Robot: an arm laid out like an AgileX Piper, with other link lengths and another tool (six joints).
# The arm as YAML. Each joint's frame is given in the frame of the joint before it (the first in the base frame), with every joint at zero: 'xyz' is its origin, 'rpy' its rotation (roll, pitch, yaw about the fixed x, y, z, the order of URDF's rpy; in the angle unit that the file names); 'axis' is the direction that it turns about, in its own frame. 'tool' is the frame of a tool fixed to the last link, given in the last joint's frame.
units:
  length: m
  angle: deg
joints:
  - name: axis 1
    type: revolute
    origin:
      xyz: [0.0, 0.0, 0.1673]
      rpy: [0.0, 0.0, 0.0]
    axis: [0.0, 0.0, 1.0]
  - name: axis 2
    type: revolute
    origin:
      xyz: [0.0, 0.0, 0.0]
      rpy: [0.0, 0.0, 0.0]
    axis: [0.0, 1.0, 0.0]
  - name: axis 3
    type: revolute
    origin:
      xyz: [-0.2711, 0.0, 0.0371]
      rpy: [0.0, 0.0, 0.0]
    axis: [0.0, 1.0, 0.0]
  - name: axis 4
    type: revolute
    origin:
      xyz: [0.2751, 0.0, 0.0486]
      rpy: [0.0, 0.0, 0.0]
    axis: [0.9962, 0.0, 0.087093]
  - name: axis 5
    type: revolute
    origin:
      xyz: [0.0, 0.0, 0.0]
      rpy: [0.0, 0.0, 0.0]
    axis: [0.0, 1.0, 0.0]
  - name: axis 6
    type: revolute
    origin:
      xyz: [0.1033, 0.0, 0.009]
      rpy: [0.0, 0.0, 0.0]
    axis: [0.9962, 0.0, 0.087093]
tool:
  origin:
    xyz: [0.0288, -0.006, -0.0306]
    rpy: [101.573, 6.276, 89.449]
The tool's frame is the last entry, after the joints.
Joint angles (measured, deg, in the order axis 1, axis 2, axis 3, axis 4, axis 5, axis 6), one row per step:
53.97, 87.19, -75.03, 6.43, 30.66, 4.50
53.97, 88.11, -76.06, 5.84, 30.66, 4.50
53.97, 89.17, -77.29, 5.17, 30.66, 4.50
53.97, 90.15, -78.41, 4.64, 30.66, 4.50
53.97, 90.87, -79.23, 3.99, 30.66, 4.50
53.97, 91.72, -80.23, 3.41, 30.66, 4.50
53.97, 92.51, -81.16, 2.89, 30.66, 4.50
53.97, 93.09, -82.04, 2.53, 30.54, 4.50
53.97, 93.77, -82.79, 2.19, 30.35, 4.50
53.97, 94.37, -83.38, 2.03, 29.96, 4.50
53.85, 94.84, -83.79, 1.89, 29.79, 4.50
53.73, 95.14, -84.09, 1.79, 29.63, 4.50
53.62, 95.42, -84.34, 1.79, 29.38, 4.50
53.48, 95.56, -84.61, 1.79, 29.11, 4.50
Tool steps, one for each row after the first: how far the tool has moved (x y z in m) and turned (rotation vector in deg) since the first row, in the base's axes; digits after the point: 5 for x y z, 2 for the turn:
0.00349, 0.00314, 0.00021, -0.26, -0.54, 0.07
0.00754, 0.00682, 0.00065, -0.51, -1.18, 0.15
0.01114, 0.01028, 0.00088, -0.71, -1.68, 0.22
0.01412, 0.01255, 0.00097, -1.00, -2.26, 0.29
0.01743, 0.01547, 0.00125, -1.22, -2.82, 0.36
0.02047, 0.01819, 0.00147, -1.41, -3.32, 0.42
0.02303, 0.02067, 0.00304, -1.29, -3.86, 0.44
0.02565, 0.02330, 0.00312, -1.28, -4.28, 0.46
0.02793, 0.02595, 0.00305, -1.06, -4.64, 0.45
0.03025, 0.02722, 0.00244, -1.06, -4.82, 0.34
0.03210, 0.02795, 0.00236, -1.00, -4.99, 0.22
0.03377, 0.02882, 0.00224, -0.83, -5.12, 0.09
0.03544, 0.02929, 0.00333, -0.51, -5.36, -0.07

